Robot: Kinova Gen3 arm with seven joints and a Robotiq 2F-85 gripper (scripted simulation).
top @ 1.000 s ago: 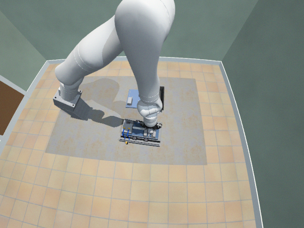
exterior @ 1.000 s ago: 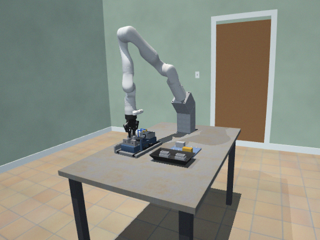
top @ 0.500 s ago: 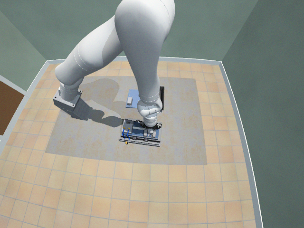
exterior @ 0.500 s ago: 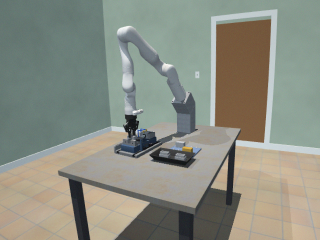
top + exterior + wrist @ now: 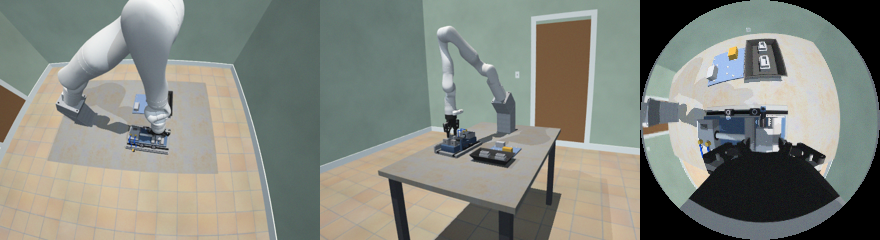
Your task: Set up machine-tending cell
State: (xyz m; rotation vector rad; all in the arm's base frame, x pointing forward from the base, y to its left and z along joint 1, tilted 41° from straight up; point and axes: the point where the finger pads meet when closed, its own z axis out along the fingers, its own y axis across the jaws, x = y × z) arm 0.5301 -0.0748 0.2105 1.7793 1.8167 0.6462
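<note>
The fixed jaw lies 4 cm below my hand and 3 cm ahead of it. Round my hand: vise 8 cm below, 7 cm behind; work stop 5 cm to the left, 3 cm below; hose end block 17 cm behind, 4 cm below.
</note>
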